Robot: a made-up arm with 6 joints.
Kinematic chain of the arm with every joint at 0, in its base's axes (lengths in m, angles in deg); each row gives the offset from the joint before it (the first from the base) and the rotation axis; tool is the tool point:
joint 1: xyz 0 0 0.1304 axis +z
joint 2: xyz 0 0.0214 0 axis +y
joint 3: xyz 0 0 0.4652 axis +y
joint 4: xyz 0 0 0.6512 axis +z
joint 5: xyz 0 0 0 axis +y
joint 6: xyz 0 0 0.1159 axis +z
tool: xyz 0 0 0
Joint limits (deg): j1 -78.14..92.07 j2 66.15..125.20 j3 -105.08..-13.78 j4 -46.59..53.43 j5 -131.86..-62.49 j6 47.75..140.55
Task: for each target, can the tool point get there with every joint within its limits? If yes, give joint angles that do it. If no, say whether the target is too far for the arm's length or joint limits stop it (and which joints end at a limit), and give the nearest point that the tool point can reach.
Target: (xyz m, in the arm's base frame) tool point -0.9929 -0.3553 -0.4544
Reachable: no: joint limits stop it (at a limit: joint 1, joint 2, joint 3, joint 4, joint 5) | nearest point 0.1449 -0.9231 -0.2995 | short by 1.281 m
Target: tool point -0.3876 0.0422 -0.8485
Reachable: no: joint limits stop it (at a limit: joint 1, joint 2, joint 3, joint 4, joint 5) | nearest point -0.1179 0.9324 -0.2921 | short by 1.084 m
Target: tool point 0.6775 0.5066 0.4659
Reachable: yes | joints 30.42 111.48 -64.63 -38.80 -93.79 119.74
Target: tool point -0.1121 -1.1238 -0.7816
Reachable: no: too far | nearest point 0.1577 -1.0485 -0.3381 | short by 0.525 m
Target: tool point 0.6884 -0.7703 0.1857
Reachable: yes | joints -48.66 120.18 -45.69 6.92 -72.90 74.42
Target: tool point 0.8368 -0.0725 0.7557
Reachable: yes | joints -5.19 85.09 -43.38 9.36 -71.71 107.81
